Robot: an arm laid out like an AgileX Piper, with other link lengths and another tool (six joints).
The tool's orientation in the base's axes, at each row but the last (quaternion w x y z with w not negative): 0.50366 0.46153 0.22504 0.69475; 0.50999 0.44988 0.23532 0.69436; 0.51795 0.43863 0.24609 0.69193; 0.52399 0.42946 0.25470 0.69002; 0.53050 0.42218 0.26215 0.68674; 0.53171 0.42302 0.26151 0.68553
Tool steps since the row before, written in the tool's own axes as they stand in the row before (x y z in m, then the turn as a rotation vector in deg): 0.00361 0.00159 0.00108 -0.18 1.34 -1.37; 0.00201 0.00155 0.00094 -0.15 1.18 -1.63; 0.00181 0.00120 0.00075 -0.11 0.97 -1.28; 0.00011 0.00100 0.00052 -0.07 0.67 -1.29; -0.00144 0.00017 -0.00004 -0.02 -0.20 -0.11; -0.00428 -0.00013 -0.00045 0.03 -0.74 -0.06
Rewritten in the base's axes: -0.00009 0.00249 0.00324 -1.84 -0.48 0.32; -0.00011 0.00115 0.00245 -1.98 -0.36 0.08; -0.00010 0.00119 0.00196 -1.58 -0.29 0.10; -0.00007 -0.00027 0.00110 -1.44 -0.15 -0.13; 0.00000 -0.00142 -0.00032 0.01 0.05 -0.22; 0.00001 -0.00399 -0.00162 0.32 0.25 -0.62
